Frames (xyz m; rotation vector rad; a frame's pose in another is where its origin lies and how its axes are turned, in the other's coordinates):
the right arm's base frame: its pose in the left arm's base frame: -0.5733 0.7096 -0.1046 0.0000 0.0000 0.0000
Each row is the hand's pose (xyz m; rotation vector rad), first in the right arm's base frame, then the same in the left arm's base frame.
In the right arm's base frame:
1: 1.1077 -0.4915 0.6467 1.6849 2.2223 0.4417
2: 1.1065 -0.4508 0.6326 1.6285 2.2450 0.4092
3: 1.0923 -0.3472 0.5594 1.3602 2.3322 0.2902
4: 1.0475 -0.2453 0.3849 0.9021 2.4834 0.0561
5: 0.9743 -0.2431 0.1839 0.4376 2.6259 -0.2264
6: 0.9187 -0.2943 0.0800 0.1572 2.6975 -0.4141
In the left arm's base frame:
1: 0.5344 0.2181 0.5421 1.6849 2.2223 0.4417
2: 0.5332 0.2588 0.5280 1.6285 2.2450 0.4092
3: 0.5190 0.3624 0.4548 1.3602 2.3322 0.2902
4: 0.4742 0.4643 0.2803 0.9021 2.4834 0.0561
5: 0.4010 0.4665 0.0793 0.4376 2.6259 -0.2264
6: 0.3454 0.4153 -0.0246 0.1572 2.6975 -0.4141

